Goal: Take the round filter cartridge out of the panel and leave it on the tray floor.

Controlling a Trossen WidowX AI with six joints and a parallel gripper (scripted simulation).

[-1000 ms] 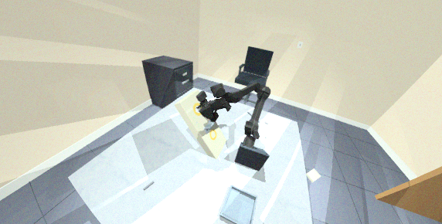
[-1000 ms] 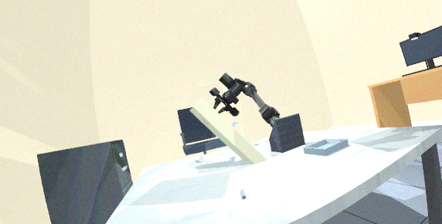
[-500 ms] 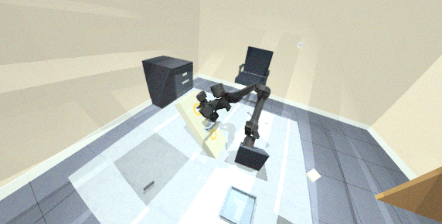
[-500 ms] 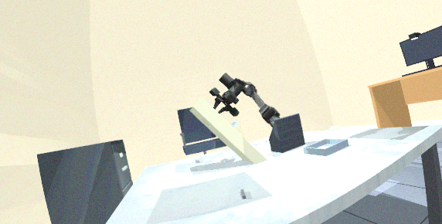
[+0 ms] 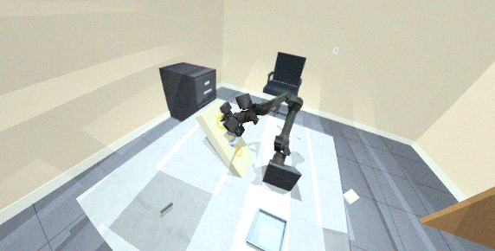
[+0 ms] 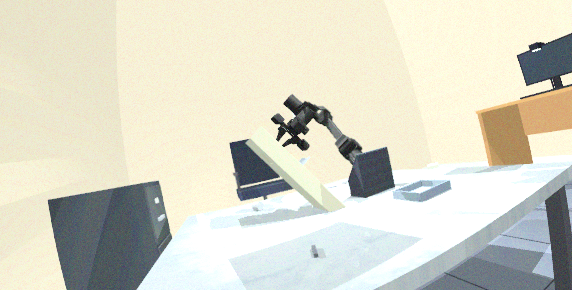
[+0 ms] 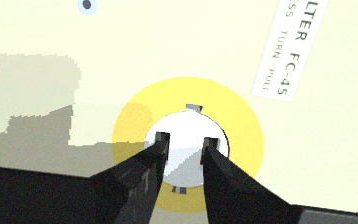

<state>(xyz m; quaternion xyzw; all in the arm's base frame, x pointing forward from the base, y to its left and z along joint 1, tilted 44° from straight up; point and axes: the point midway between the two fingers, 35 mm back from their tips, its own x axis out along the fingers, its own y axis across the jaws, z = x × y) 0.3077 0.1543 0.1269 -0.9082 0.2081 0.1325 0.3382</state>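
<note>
The round filter cartridge is 10 mm ahead of my gripper tip and 10 mm below it. Also, from my gripper tip: white card: 850 mm behind, 130 mm to the right, 280 mm below; then grey tray: 440 mm behind, 250 mm to the left, 280 mm below; then small grey stick: 30 mm ahead, 420 mm to the left, 280 mm below.
</note>
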